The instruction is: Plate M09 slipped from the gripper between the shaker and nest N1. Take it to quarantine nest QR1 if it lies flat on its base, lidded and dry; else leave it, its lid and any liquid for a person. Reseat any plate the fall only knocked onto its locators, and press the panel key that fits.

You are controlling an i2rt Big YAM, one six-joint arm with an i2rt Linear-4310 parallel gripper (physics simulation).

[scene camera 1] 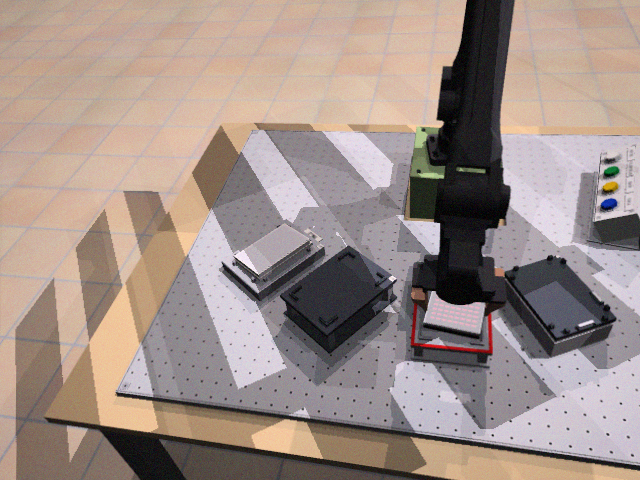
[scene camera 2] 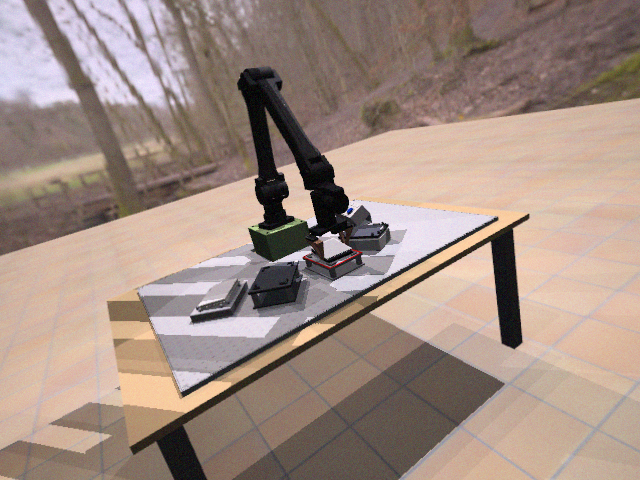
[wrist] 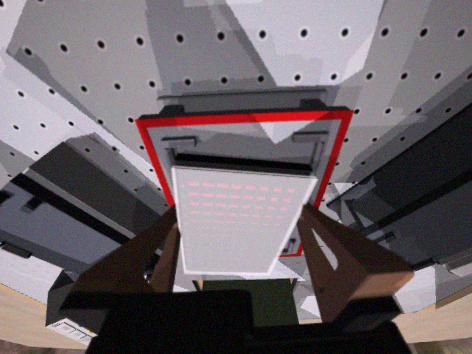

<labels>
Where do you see a dark station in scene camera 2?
363,237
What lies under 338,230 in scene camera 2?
My gripper.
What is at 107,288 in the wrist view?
My gripper.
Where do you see a dark station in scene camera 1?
560,310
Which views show my gripper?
Scene camera 1, scene camera 2 and the wrist view: all of them.
</labels>
